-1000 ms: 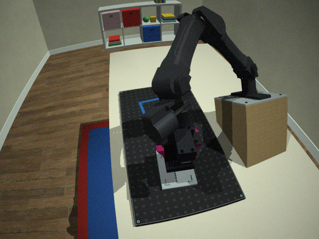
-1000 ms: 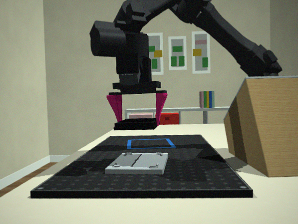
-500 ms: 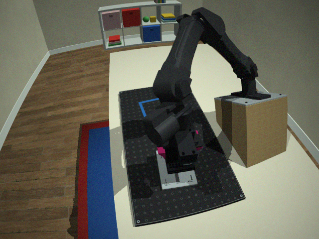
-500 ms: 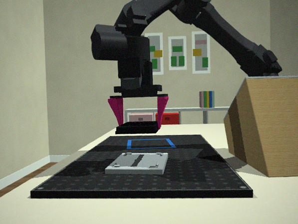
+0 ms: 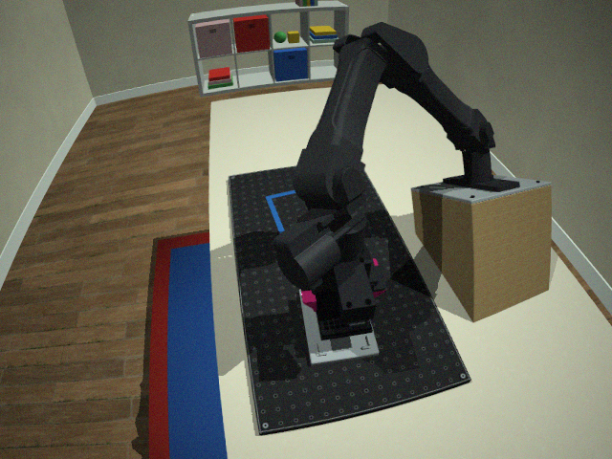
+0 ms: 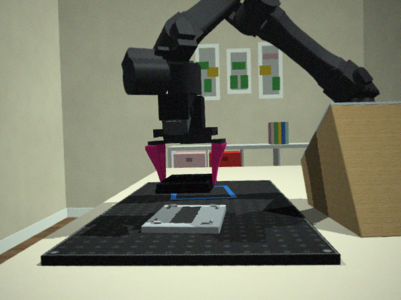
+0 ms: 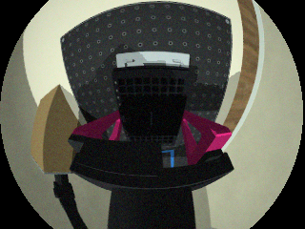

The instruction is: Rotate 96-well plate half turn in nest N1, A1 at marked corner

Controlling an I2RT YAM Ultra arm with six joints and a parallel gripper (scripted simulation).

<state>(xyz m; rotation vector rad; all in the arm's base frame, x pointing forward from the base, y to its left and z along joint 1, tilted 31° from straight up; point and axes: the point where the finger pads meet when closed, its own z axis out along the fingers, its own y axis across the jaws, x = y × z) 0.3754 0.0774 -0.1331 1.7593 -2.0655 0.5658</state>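
Now: the grey plate nest N1 60 mm below my hand. From my hand the other things lie so: black 96-well plate right at my hand.
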